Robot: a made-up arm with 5 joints. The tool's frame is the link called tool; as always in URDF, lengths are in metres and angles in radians. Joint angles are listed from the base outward. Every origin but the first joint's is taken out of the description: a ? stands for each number. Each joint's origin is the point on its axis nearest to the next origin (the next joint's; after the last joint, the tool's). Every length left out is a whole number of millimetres.
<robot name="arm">
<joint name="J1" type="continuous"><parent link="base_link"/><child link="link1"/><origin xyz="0.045 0 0.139" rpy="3.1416 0 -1.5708"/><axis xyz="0 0 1"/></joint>
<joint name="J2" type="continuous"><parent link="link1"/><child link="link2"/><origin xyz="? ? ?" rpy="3.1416 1.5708 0"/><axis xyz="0 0 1"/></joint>
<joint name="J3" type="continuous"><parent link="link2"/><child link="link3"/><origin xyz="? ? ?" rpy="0 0 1.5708"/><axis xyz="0 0 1"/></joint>
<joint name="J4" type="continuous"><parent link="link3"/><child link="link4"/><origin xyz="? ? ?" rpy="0 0 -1.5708"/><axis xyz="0 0 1"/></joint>
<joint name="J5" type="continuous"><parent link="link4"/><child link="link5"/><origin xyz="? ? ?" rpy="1.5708 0 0"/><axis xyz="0 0 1"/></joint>
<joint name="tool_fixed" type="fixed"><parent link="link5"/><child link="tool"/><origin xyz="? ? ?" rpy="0 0 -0.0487"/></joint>
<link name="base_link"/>
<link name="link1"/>
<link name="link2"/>
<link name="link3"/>
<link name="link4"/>
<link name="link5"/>
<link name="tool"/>
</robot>
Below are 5 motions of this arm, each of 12 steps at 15 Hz.
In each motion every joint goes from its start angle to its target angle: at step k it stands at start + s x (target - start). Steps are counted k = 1, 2, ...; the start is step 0. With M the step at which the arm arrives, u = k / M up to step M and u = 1 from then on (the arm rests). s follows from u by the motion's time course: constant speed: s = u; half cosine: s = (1 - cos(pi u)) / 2; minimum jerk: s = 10 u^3 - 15 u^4 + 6 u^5.
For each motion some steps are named. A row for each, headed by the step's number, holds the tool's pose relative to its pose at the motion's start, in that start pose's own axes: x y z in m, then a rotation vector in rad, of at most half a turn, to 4 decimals.
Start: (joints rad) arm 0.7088 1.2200 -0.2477 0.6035 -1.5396
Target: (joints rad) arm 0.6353 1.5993 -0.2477 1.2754 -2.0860
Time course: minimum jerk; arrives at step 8
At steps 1, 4, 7, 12:
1: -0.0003 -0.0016 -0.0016 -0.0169 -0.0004 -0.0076
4: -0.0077 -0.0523 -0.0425 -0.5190 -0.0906 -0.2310
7: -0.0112 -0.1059 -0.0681 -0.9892 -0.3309 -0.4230
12: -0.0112 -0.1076 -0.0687 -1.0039 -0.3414 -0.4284

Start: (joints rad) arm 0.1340 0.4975 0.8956 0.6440 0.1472
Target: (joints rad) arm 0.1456 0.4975 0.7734 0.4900 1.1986
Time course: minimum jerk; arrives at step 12
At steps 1, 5, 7, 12:
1: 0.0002 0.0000 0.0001 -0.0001 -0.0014 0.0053
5: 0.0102 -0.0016 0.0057 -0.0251 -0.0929 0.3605
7: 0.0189 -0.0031 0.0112 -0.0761 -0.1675 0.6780
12: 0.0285 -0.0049 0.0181 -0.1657 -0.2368 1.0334

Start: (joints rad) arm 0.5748 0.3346 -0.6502 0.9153 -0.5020
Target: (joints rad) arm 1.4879 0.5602 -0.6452 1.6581 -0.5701
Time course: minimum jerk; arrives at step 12
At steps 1, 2, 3, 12:
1: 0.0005 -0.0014 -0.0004 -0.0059 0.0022 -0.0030
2: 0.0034 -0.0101 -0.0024 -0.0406 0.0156 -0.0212
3: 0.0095 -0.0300 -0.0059 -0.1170 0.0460 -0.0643
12: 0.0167 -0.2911 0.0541 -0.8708 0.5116 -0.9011

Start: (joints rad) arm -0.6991 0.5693 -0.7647 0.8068 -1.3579
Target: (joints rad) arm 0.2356 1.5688 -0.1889 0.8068 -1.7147
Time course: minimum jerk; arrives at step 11
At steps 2, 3, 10, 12:
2: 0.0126 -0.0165 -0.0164 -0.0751 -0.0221 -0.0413
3: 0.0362 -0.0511 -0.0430 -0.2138 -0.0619 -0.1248
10: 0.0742 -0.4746 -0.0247 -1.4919 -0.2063 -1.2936
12: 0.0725 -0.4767 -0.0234 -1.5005 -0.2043 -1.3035

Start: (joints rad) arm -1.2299 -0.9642 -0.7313 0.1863 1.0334
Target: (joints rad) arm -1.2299 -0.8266 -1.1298 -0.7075 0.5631
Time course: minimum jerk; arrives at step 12
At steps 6, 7, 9, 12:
6: 0.0218 -0.0328 0.0070 -0.4412 -0.3744 -0.2286
7: 0.0276 -0.0416 0.0123 -0.5594 -0.5105 -0.2925
9: 0.0357 -0.0538 0.0232 -0.7285 -0.7454 -0.3831
12: 0.0387 -0.0583 0.0287 -0.7933 -0.8523 -0.4165

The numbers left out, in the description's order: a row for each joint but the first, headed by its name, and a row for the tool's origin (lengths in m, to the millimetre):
J2: 0 -0.019 0
J3: 0.144 0.036 0
J4: 0.2 -0.008 0
J5: 0 0.04 0
tool: 0 0 0

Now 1 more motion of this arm.
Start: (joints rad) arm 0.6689 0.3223 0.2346 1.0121 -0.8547
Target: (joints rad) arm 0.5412 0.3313 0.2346 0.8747 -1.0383
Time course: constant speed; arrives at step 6
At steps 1, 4, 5, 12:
1: -0.0041 0.0043 -0.0004 0.0172 -0.0128 -0.0093
4: -0.0169 0.0166 -0.0014 0.0725 -0.0456 -0.0373
5: -0.0213 0.0205 -0.0017 0.0920 -0.0546 -0.0465
12: -0.0259 0.0243 -0.0020 0.1121 -0.0627 -0.0558

